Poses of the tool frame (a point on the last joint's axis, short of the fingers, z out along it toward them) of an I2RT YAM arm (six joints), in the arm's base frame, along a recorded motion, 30 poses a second.
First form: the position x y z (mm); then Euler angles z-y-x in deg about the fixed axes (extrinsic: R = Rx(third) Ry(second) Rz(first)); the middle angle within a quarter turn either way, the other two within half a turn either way.
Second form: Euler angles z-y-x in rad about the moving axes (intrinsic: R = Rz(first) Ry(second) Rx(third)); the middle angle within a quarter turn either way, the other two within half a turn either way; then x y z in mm. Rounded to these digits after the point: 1 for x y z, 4 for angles.
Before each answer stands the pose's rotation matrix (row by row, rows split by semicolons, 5 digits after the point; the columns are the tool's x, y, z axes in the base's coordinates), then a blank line. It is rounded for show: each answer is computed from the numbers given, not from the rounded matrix.
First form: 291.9 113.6 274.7 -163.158 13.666 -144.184
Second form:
-0.93001 0.28153 0.23626; 0.36727 0.73606 0.56862; -0.01382 0.61559 -0.78794

2.7655 0.0138 2.4784 291.9 113.6 274.7
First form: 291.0 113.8 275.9 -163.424 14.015 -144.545
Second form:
-0.92991 0.27679 0.24218; 0.36703 0.74064 0.56280; -0.02359 0.61224 -0.79032

2.7657 0.0236 2.4825 291.0 113.8 275.9
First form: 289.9 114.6 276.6 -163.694 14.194 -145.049
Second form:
-0.93047 0.27220 0.24521; 0.36495 0.74723 0.55539; -0.03205 0.60626 -0.79462

2.7678 0.0321 2.4898 289.9 114.6 276.6
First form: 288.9 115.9 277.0 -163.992 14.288 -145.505
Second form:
-0.93149 0.26724 0.24680; 0.36163 0.75367 0.54882; -0.03934 0.60047 -0.79868

2.7713 0.0393 2.4969 288.9 115.9 277.0
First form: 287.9 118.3 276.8 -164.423 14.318 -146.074
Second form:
-0.93335 0.26019 0.24730; 0.35577 0.76222 0.54079; -0.04779 0.59273 -0.80399

2.7774 0.0478 2.5063 287.9 118.3 276.8
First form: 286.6 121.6 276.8 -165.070 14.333 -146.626
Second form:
-0.93617 0.24962 0.24756; 0.34674 0.77182 0.53298; -0.05803 0.58479 -0.80910

2.7869 0.0581 2.5157 286.6 121.6 276.8
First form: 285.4 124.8 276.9 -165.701 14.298 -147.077
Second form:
-0.93900 0.23933 0.24697; 0.33739 0.78025 0.52668; -0.06664 0.57787 -0.81340

2.7967 0.0667 2.5239 285.4 124.8 276.9
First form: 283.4 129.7 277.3 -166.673 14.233 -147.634
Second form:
-0.94320 0.22343 0.24587; 0.32277 0.79156 0.51889; -0.07868 0.56878 -0.81872

2.8119 0.0788 2.5344 283.4 129.7 277.3
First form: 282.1 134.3 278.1 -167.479 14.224 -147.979
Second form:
-0.94629 0.21015 0.24571; 0.31100 0.79944 0.51397; -0.08842 0.56278 -0.82186

2.8241 0.0885 2.5412 282.1 134.3 278.1
